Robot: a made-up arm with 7 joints.
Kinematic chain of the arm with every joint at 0, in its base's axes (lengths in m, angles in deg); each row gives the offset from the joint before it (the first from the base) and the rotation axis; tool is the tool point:
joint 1: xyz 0 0.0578 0 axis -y
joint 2: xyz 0 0.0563 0 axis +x
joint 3: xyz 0 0 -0.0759 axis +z
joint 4: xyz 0 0 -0.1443 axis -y
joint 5: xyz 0 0 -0.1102 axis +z
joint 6: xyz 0 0 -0.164 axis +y
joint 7: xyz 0 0 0 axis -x
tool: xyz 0 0 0
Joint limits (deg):
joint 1: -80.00..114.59
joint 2: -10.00..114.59
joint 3: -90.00..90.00
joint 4: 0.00..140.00
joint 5: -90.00..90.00
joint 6: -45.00..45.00
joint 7: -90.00..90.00
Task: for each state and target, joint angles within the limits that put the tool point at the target. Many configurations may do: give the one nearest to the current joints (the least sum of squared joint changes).
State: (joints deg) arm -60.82 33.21 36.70 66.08 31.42 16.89 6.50
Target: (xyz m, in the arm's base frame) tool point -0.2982 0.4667 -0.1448
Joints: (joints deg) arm -78.46 38.79 41.86 23.74 31.42 16.89 6.50
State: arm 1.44 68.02 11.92 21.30 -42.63 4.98 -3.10
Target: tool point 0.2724 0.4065 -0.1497
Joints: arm 10.72 54.54 2.04 61.06 -42.63 4.98 -3.10
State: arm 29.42 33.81 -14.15 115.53 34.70 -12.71 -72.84
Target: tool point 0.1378 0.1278 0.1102
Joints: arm 39.70 34.86 3.04 139.89 34.70 -12.71 -72.84
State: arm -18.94 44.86 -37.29 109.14 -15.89 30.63 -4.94
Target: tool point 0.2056 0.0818 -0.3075
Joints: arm -1.51 27.67 -38.32 83.25 -15.89 30.63 -4.94
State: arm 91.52 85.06 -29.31 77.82 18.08 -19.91 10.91
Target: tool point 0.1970 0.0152 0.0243
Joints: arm 70.57 46.36 -65.81 128.09 18.08 -19.91 10.91
